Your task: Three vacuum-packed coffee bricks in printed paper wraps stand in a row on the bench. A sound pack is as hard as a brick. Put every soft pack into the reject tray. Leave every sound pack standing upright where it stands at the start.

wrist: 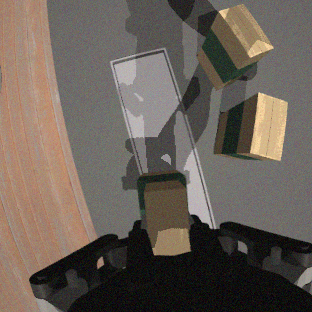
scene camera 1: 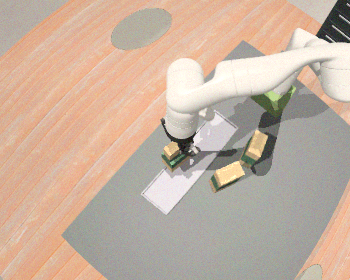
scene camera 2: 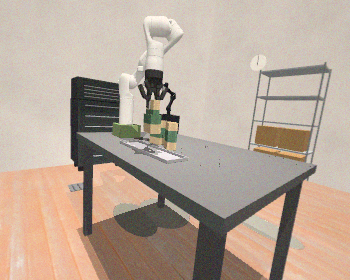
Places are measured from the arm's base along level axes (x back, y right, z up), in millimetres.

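Where they show: gripper, fingertip midpoint: point(wrist: 165, 222) point(scene camera 1: 178, 147) point(scene camera 2: 152, 109); arm's base, origin of the base link: point(scene camera 2: 125, 123).
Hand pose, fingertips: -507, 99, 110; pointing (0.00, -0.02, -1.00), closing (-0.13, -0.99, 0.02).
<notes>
Things, the pixels of their top centre, and the offset from my fingertips, as dx, dy, dz. Level surfaces: height alone.
- tan pack with a green band, middle of its top: point(wrist: 171, 247) point(scene camera 1: 178, 143) point(scene camera 2: 153, 100) -3, +0, +42
- long white reject tray, middle of its top: point(wrist: 166, 155) point(scene camera 1: 192, 159) point(scene camera 2: 149, 147) +54, -30, -181
- grey bench top, its level: dz -195
My gripper point(scene camera 1: 180, 148) point(scene camera 2: 155, 99) point(wrist: 165, 222) is shut on a tan pack with a green band point(scene camera 1: 171, 157) point(scene camera 2: 152, 118) point(wrist: 167, 205). It holds the pack upright above the tray area; the exact height is hard to tell. The long white reject tray point(scene camera 1: 155, 192) point(scene camera 2: 170, 157) point(wrist: 156, 85) lies below, and no pack shows lying in it. One pack point(scene camera 1: 229, 174) point(scene camera 2: 171, 136) point(wrist: 266, 127) stands upright beside the tray. Another pack point(scene camera 1: 256, 147) point(wrist: 237, 44) stands upright farther along the row; in scene camera 2 it is partly hidden behind the held pack.
A green block point(scene camera 1: 276, 101) point(scene camera 2: 126, 130) sits at the arm's base. The grey bench top point(scene camera 1: 125, 235) point(scene camera 2: 235, 172) point(wrist: 90, 125) ends at an edge on the tray's far side from the standing packs. A dark cabinet point(scene camera 2: 95, 95) and a shelf unit point(scene camera 2: 295, 98) stand behind the bench.
</notes>
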